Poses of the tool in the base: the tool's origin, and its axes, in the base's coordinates. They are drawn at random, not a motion.
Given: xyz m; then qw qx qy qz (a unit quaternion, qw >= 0).
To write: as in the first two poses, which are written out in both.
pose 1, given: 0.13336 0.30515 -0.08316 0.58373 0.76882 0.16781 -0.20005
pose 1, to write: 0.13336 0.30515 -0.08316 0.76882 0.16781 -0.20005 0.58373
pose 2, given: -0.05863 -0.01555 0.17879 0.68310 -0.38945 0.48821 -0.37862
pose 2, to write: -0.05863 -0.01555 0.17879 -0.38945 0.48821 -0.37862 0.68310
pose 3, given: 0.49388 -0.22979 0.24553 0.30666 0.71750 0.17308 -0.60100
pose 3, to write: 0.49388 -0.22979 0.24553 0.71750 0.17308 -0.60100 0.30666
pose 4, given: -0.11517 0.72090 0.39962 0.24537 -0.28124 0.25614 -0.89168
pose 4, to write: -0.11517 0.72090 0.39962 -0.28124 0.25614 -0.89168 0.24537
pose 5, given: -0.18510 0.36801 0.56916 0.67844 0.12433 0.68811 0.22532
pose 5, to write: -0.18510 0.36801 0.56916 0.12433 0.68811 0.22532 0.67844
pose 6, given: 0.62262 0.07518 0.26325 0.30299 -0.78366 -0.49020 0.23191
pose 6, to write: 0.62262 0.07518 0.26325 -0.78366 -0.49020 0.23191 0.30299
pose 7, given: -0.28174 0.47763 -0.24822 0.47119 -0.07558 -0.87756 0.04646
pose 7, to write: -0.28174 0.47763 -0.24822 -0.07558 -0.87756 0.04646 0.47119
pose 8, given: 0.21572 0.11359 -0.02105 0.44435 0.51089 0.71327 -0.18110
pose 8, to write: 0.21572 0.11359 -0.02105 0.51089 0.71327 -0.18110 0.44435
